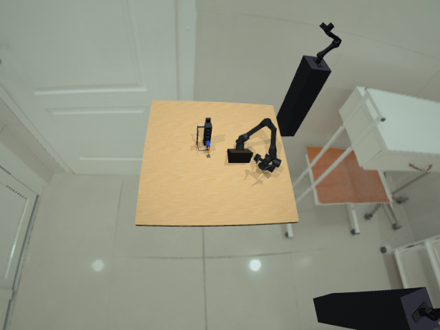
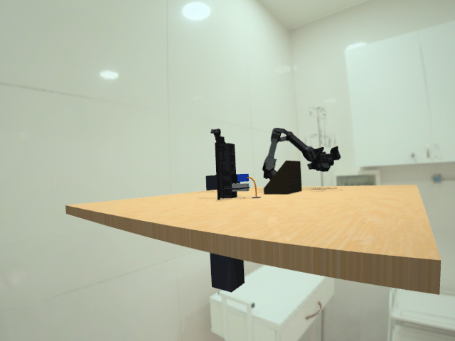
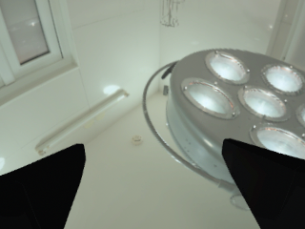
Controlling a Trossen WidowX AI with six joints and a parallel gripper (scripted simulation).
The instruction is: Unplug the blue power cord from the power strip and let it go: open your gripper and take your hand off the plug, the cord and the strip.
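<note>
Right now my gripper tip is 36 cm short of the blue plug, 34 cm to the left of it and 12 cm above it.
</note>
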